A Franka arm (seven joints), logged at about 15 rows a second.
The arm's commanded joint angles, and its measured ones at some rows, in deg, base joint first. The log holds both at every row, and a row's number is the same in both.
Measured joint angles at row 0:
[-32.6 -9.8 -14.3 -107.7 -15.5 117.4 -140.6]
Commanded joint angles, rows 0 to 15:
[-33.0 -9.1 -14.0 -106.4 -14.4 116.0 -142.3]
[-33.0 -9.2 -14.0 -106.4 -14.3 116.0 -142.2]
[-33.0 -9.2 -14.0 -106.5 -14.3 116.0 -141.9]
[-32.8 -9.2 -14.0 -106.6 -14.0 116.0 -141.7]
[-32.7 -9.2 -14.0 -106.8 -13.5 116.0 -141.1]
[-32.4 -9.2 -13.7 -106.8 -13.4 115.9 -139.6]
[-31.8 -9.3 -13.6 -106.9 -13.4 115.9 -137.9]
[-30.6 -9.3 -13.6 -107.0 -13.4 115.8 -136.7]
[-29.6 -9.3 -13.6 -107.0 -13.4 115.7 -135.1]
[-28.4 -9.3 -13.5 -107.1 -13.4 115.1 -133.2]
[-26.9 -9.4 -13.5 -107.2 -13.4 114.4 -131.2]
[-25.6 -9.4 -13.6 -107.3 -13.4 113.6 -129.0]
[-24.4 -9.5 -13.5 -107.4 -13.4 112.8 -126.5]
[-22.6 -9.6 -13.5 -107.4 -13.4 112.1 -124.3]
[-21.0 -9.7 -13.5 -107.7 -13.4 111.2 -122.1]
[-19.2 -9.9 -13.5 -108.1 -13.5 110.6 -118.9]
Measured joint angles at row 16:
[-22.3 -9.5 -13.2 -107.8 -13.8 112.7 -123.9]
